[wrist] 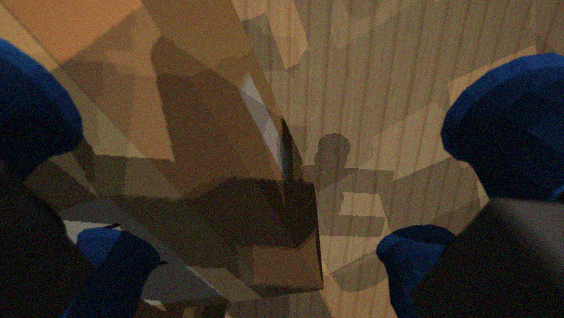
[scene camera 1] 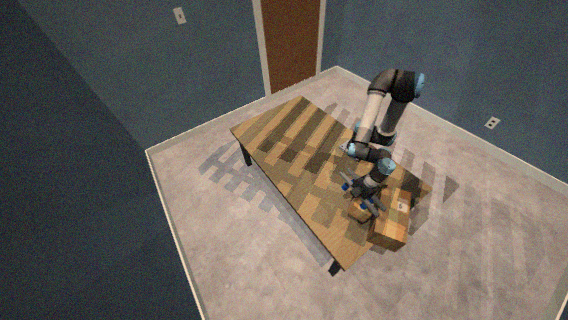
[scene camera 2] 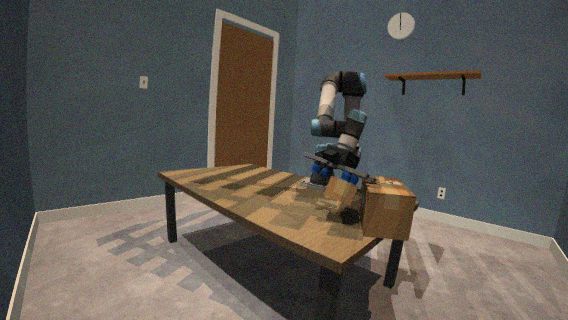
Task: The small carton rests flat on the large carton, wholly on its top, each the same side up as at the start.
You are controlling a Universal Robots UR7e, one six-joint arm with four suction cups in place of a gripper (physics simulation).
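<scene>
The small carton [scene camera 1: 358, 211] [scene camera 2: 341, 192] [wrist: 200, 125] is brown and tilted, beside the large carton and below its top. My gripper [scene camera 1: 356, 196] [scene camera 2: 335, 174] is tilted too; the blue cups at one side are on the small carton and hold it, while the other cups are over the table. In the wrist view the small carton lies under the left cups, with a pale label on its side. The large carton [scene camera 1: 392, 222] [scene camera 2: 387, 212] stands upright at the table's right end, jutting past the edge, its label up. Whether the cartons touch is unclear.
The wooden table [scene camera 1: 280, 150] [scene camera 2: 225, 200] has dark legs and striped shadows. The arm's base is at its far side. A wall shelf [scene camera 2: 432, 75], a clock [scene camera 2: 401, 26] and a door [scene camera 1: 291, 45] [scene camera 2: 245, 95] are behind the table.
</scene>
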